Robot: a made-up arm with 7 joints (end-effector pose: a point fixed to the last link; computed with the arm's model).
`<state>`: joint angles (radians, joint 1 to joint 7).
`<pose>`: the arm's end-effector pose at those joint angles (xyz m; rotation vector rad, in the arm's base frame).
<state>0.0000 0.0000 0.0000 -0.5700 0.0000 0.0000 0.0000</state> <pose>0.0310 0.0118 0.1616 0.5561 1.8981 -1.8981</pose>
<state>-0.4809 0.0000 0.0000 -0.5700 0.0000 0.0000 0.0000</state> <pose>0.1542 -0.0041 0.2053 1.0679 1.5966 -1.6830</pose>
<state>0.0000 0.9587 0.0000 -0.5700 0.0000 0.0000 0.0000</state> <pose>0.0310 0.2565 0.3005 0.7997 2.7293 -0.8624</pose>
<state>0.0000 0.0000 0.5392 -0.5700 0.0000 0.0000 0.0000</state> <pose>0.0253 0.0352 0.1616 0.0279 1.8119 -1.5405</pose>
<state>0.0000 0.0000 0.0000 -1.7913 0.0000 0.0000 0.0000</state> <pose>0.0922 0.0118 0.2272 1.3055 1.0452 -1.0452</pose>
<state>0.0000 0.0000 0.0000 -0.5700 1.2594 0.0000 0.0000</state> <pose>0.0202 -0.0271 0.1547 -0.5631 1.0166 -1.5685</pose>
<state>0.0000 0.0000 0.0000 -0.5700 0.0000 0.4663 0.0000</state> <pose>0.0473 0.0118 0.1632 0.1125 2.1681 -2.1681</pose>
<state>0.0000 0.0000 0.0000 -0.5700 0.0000 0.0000 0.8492</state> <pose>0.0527 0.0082 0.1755 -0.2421 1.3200 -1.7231</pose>
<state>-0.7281 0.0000 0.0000 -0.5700 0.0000 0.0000 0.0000</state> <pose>0.2052 -0.0196 0.2478 1.2958 1.4211 -1.5477</pose>
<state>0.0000 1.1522 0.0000 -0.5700 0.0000 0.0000 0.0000</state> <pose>0.0310 0.2836 0.3528 0.8333 2.8442 -0.6041</pose>
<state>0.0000 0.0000 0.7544 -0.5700 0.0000 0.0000 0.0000</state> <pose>0.0198 0.0431 0.1616 -0.1621 1.7530 -1.3884</pose>
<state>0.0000 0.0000 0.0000 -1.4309 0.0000 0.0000 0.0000</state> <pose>0.0833 0.0118 0.2006 1.1398 1.3115 -1.3115</pose>
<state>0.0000 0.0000 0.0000 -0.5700 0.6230 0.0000 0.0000</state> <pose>0.0203 -0.0053 0.1548 -0.0475 1.4818 -1.7905</pose>
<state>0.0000 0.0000 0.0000 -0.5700 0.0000 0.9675 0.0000</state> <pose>0.0636 0.0118 0.1566 0.4034 -2.0031 2.0031</pose>
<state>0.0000 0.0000 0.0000 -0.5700 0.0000 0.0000 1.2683</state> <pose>0.0624 0.0144 0.1817 -0.5696 1.0099 -1.5647</pose>
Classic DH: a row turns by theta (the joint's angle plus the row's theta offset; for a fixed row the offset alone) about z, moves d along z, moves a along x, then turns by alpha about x. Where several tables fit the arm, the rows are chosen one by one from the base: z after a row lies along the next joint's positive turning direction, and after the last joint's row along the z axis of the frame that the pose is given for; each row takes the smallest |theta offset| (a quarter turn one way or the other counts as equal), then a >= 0, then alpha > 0; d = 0 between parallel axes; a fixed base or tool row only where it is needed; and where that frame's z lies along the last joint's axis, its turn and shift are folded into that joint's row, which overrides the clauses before.
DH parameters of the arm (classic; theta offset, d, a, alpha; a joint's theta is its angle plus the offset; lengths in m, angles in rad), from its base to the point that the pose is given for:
base (fixed): 0 0.4494 -0.0023 -1.2217
joint 1: -1.5708 0.0063 0.0158 -1.5708
joint 2: 1.2217 -0.0118 -0.0128 1.5708
joint 3: 1.5708 -0.2283 0.0288 -1.5708
joint 4: 0 -0.0297 -0.0073 1.5708
joint 5: 0 -0.1077 -0.0287 -1.5708
joint 6: 0 0.0549 0.0253 1.5708
joint 7: 0 0.0345 -0.0169 1.5708
tool (fixed): 3.1416 0.0267 0 0

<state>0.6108 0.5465 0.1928 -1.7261 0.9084 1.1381 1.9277</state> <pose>0.0106 0.1980 0.2501 -1.5651 0.4545 -0.8326</pose>
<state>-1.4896 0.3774 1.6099 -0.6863 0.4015 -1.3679 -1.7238</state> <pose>0.3422 0.0641 0.4128 -0.4446 1.5041 0.3230</pose>
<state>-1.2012 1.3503 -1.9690 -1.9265 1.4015 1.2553 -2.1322</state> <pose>0.1949 0.2112 0.3519 -1.1382 0.1995 0.3534</pose>
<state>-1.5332 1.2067 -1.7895 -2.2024 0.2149 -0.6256 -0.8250</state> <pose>0.2275 0.1129 0.4442 -2.8417 0.6011 -0.4729</pose>
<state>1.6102 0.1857 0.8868 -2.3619 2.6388 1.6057 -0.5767</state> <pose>-0.1763 0.0821 0.3619 0.2801 0.4444 -2.3155</pose>
